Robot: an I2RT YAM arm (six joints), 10 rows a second.
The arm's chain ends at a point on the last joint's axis. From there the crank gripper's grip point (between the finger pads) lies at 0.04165 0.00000 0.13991 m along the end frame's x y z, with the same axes.
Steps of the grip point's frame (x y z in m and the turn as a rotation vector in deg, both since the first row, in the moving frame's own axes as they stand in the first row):
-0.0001, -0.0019, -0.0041, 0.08, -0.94, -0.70
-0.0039, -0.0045, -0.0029, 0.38, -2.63, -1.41
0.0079, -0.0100, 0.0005, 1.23, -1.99, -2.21
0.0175, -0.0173, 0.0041, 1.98, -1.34, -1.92
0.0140, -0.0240, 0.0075, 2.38, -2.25, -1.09
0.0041, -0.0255, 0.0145, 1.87, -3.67, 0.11
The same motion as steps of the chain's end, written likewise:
0.0022, -0.0012, -0.0048, 0.08, -0.94, -0.70
0.0026, -0.0026, -0.0047, 0.38, -2.63, -1.41
0.0129, -0.0055, -0.0008, 1.23, -1.99, -2.21
0.0209, -0.0111, 0.0033, 1.98, -1.34, -1.92
0.0196, -0.0174, 0.0061, 2.38, -2.25, -1.09
0.0131, -0.0210, 0.0122, 1.87, -3.67, 0.11

